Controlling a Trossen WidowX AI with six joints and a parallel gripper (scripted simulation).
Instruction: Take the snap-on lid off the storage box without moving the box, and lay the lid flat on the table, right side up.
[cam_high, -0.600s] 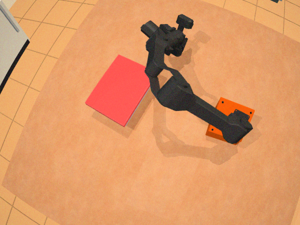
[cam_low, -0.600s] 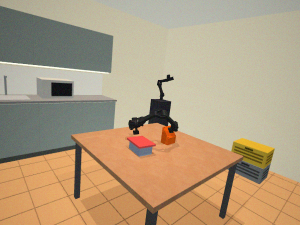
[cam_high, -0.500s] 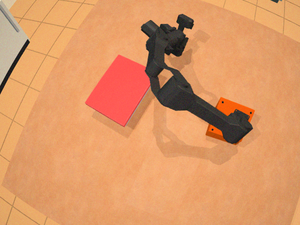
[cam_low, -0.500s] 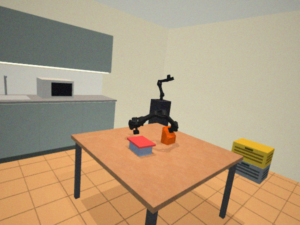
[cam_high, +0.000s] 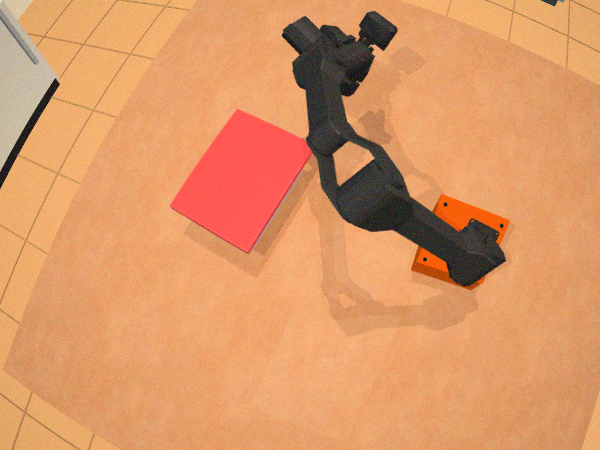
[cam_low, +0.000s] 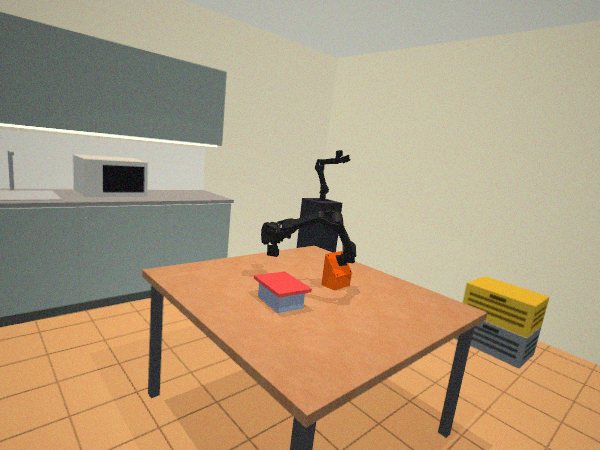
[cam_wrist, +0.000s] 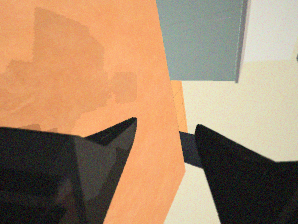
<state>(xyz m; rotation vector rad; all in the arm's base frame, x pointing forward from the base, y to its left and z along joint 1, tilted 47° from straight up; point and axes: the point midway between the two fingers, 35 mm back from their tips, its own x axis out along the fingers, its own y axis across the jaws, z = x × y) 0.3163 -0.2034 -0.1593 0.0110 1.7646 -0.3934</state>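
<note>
My gripper tip is now 33 cm to the right of the red lid, 14 cm short of it and 9 cm above it. The rest, counted from my gripper tip: storage box 33 cm to the left, 14 cm below, 14 cm ahead.
</note>
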